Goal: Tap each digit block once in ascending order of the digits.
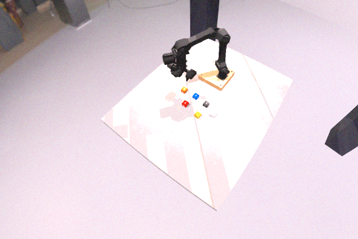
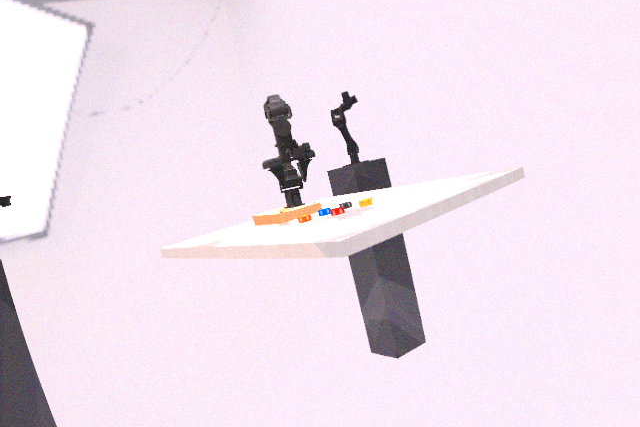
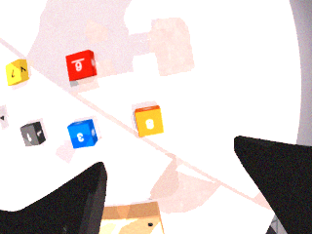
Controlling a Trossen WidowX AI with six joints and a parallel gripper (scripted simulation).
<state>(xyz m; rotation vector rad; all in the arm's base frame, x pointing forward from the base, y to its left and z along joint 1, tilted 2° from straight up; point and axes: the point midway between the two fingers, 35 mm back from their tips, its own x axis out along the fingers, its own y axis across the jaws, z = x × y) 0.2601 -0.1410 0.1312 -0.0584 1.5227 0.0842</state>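
The dark grey block is 2 cm behind my gripper tip, 19 cm to the left of it and 12 cm below it. The rest, counted from my gripper tip: orange block: 1 cm behind, 1 cm to the left, 12 cm below; red block: 7 cm ahead, 9 cm to the left, 12 cm below; blue block: 2 cm behind, 10 cm to the left, 12 cm below.
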